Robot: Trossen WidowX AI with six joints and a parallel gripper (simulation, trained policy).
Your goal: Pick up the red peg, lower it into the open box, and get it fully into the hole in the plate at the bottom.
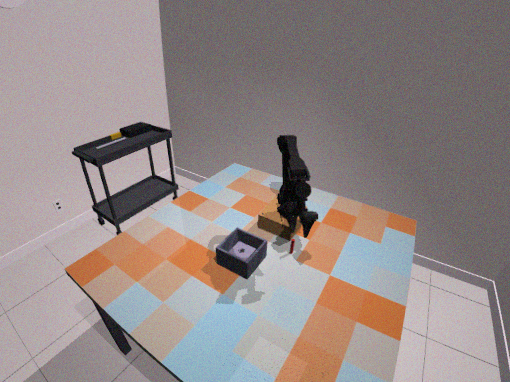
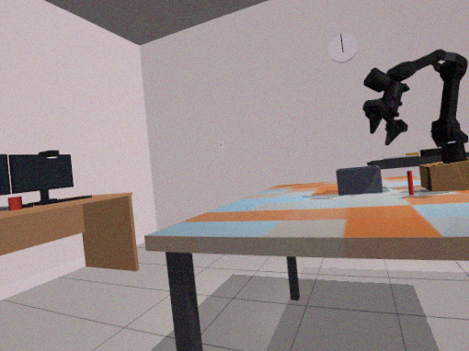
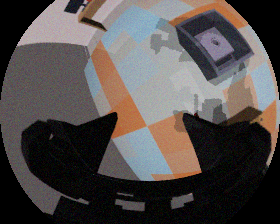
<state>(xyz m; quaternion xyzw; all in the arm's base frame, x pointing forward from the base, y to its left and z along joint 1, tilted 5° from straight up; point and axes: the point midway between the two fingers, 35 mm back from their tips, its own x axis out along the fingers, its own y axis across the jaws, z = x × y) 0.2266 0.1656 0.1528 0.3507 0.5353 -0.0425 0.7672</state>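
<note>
My gripper tip is 8 cm past the red peg, 5 cm to the left of it and 16 cm above it. Round my gripper tip: dark grey box: 8 cm ahead, 22 cm to the right, 17 cm below; pale plate: 8 cm ahead, 22 cm to the right, 15 cm below.
</note>
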